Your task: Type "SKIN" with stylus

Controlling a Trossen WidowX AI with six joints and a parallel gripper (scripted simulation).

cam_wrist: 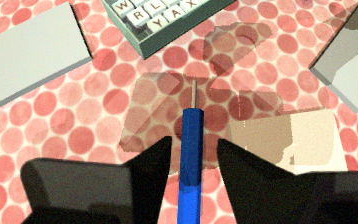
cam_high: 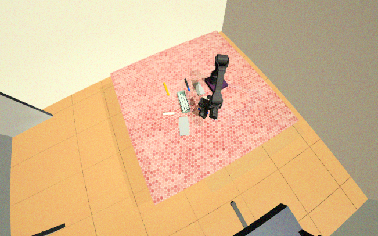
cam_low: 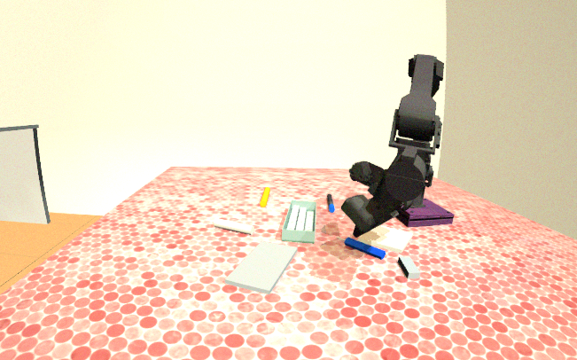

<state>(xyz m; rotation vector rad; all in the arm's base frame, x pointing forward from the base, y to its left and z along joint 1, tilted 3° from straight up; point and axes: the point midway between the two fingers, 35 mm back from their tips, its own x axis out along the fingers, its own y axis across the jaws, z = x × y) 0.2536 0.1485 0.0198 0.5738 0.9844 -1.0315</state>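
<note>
Now: gripper tip 30 mm above the stylus, 10 mm to the left of it and 10 mm short of it. Also, from my gripper tip: white pad: 90 mm behind, 30 mm below, 20 mm to the right; then grey slab: 200 mm ahead, 30 mm below, 20 mm to the left; then small grey block: 110 mm to the left, 50 mm behind, 30 mm below.
</note>
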